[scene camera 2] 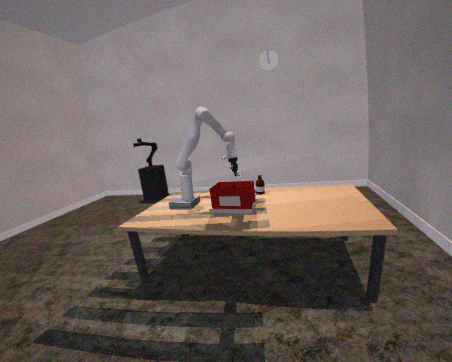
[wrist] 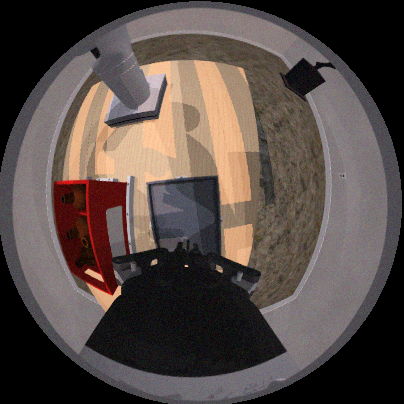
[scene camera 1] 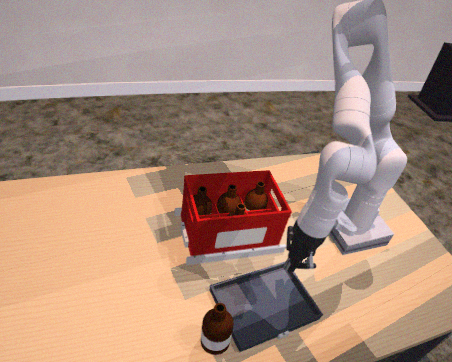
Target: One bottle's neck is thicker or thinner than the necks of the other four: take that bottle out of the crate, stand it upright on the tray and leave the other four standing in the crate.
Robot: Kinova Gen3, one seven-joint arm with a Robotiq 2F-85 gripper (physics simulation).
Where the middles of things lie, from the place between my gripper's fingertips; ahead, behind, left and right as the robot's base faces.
My gripper is now 2 cm short of the dark grey tray [wrist: 185, 207], 1 cm to the left of it and 16 cm above it.
